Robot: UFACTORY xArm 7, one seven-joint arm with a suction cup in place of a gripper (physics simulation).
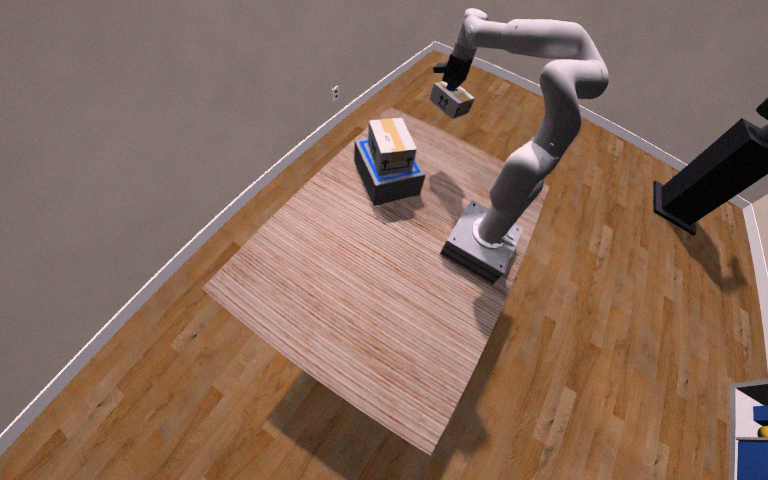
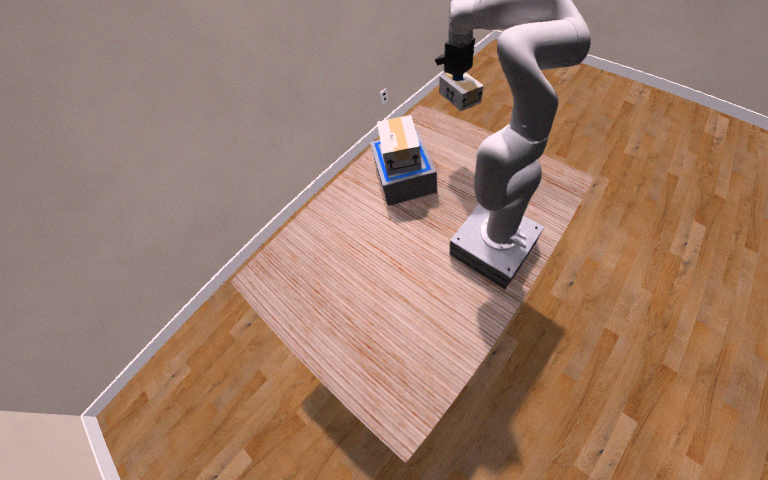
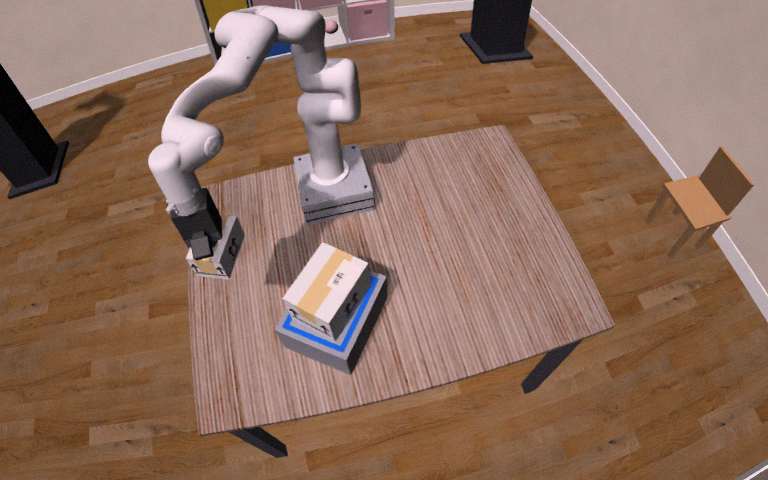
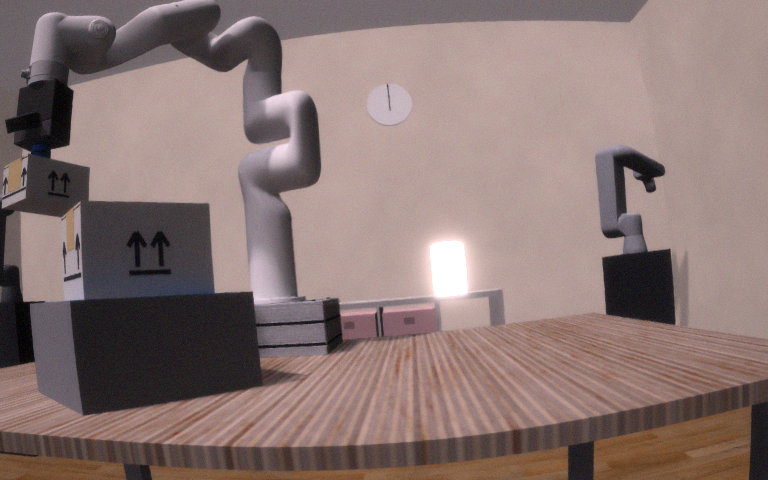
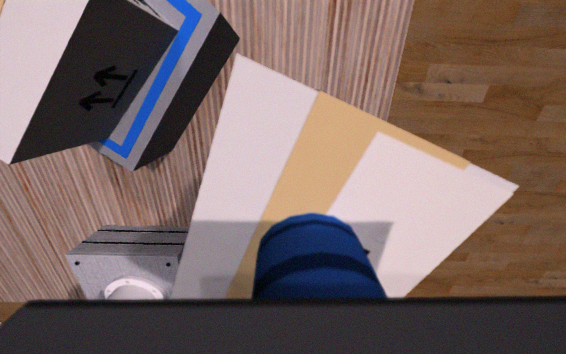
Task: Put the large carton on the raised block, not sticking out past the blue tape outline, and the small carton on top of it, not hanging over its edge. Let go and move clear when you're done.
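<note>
The large carton point(image 1: 391, 141) point(image 2: 399, 142) point(image 3: 327, 287) point(image 4: 146, 249) point(image 5: 95, 75) sits upright on the grey raised block point(image 1: 397, 190) point(image 2: 411, 187) point(image 3: 315, 352) point(image 4: 164, 350) point(image 5: 200, 85). Blue tape point(image 1: 391, 178) point(image 3: 340, 344) point(image 5: 159, 90) shows around the carton's visible sides. My suction cup point(image 1: 451, 87) point(image 2: 458, 77) point(image 4: 40, 150) point(image 5: 317, 255) is shut on the small carton point(image 1: 447, 101) point(image 2: 456, 93) point(image 3: 229, 249) point(image 4: 58, 183) point(image 5: 250, 135). It holds the small carton by its top, in the air beside the block and higher than the large carton's top.
The wooden table point(image 1: 351, 283) point(image 2: 368, 283) point(image 3: 453, 254) point(image 4: 453, 396) carries the block and the arm's grey base point(image 1: 472, 243) point(image 2: 487, 249) point(image 3: 334, 195) point(image 4: 300, 328) point(image 5: 125, 265). A wooden chair point(image 3: 696, 200) stands on the floor beyond the table. A clock point(image 4: 389, 104) hangs on the wall.
</note>
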